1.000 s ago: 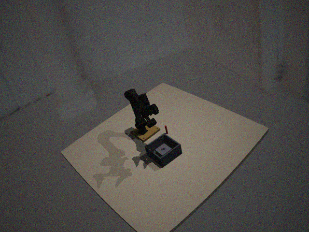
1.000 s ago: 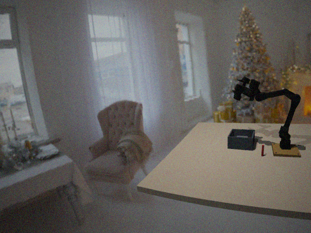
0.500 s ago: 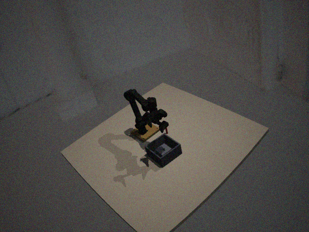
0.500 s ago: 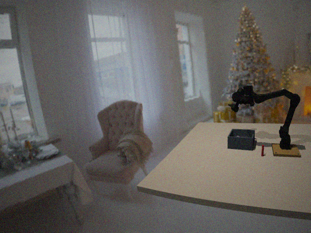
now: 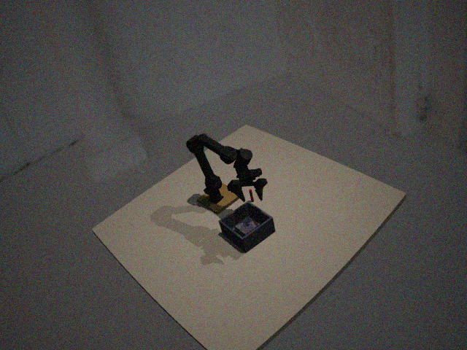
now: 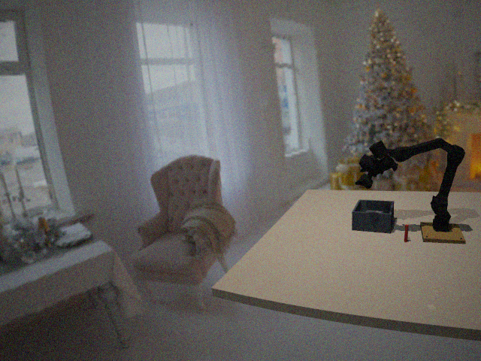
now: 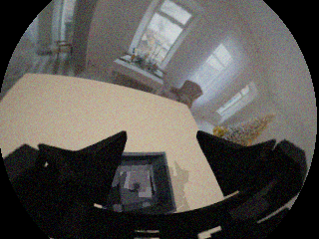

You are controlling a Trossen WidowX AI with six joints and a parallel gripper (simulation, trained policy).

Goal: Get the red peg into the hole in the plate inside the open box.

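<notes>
The red peg lies 210 mm below my gripper tip, 210 mm behind it and 200 mm to the left of it. Also, from my gripper tip: dark box 220 mm below, 80 mm behind; grey plate 200 mm below, 80 mm behind.
</notes>
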